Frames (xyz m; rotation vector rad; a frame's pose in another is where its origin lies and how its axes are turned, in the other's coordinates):
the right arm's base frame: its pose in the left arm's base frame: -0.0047 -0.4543 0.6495 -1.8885 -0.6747 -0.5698
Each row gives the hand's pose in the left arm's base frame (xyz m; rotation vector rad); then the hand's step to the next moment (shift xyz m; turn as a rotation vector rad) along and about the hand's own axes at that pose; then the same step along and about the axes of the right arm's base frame.
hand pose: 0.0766 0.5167 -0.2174 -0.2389 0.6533 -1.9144
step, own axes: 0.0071 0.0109 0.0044 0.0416 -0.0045 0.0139
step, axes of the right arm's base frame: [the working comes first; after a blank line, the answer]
step, axes of the left arm's base frame: 0.0075 -0.0111 -0.0031 -0.0152 -0.0405 0.0087

0.0012 0.0108 -0.0084 -0.0135 -0.0024 -0.0419
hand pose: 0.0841 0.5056 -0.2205 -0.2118 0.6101 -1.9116
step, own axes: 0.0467 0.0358 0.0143 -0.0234 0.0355 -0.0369
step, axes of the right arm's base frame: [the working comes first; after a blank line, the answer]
step, axes of the left arm's base frame: 0.0154 -0.0573 -0.0120 0.0231 0.0220 -0.0464

-0.0079 0.0375 -0.0469 -0.0089 0.0387 0.0399
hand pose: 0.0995 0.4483 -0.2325 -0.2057 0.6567 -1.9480
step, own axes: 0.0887 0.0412 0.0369 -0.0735 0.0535 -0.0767
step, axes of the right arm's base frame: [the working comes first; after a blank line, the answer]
step, axes of the left arm's base frame: 0.0068 -0.1042 -0.0035 0.0437 0.0742 -0.0821

-0.0180 0.0419 -0.0941 -0.0067 0.0585 0.1033
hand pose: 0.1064 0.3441 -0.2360 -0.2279 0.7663 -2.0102
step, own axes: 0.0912 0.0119 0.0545 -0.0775 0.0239 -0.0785
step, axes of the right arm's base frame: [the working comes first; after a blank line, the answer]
step, axes of the left arm's base frame: -0.0165 -0.1031 0.0229 0.0239 0.0890 -0.0652

-0.0178 0.0084 -0.1051 -0.0072 0.0291 0.1088
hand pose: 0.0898 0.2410 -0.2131 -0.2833 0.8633 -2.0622
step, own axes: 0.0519 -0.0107 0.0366 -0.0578 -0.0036 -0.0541
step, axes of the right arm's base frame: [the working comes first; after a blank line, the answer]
step, axes of the left arm's base frame: -0.0204 -0.0541 0.0284 0.0065 0.0726 -0.0310

-0.0073 -0.0143 -0.0624 -0.0010 0.0004 0.0792
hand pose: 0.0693 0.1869 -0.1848 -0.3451 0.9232 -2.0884
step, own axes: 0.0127 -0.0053 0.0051 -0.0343 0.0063 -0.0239
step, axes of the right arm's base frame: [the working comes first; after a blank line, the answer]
step, axes of the left arm's base frame: -0.0084 -0.0101 0.0065 0.0129 0.0356 -0.0187

-0.0040 -0.0065 -0.0125 0.0044 0.0091 0.0411
